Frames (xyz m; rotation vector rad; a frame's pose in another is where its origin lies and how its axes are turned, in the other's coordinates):
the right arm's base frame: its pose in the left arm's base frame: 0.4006 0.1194 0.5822 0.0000 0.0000 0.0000
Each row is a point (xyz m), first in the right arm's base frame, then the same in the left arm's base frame.
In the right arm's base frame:
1: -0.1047 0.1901 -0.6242
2: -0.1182 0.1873 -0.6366
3: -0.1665 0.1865 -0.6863
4: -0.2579 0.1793 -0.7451
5: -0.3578 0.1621 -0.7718
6: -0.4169 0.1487 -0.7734
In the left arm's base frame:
1: 0.2959 0.3095 -0.0420
2: 0.2824 0.3067 -0.0544
3: 0.2341 0.3059 -0.1041
4: 0.1427 0.2987 -0.1629
5: 0.0428 0.2815 -0.1896
6: -0.0163 0.2681 -0.1912

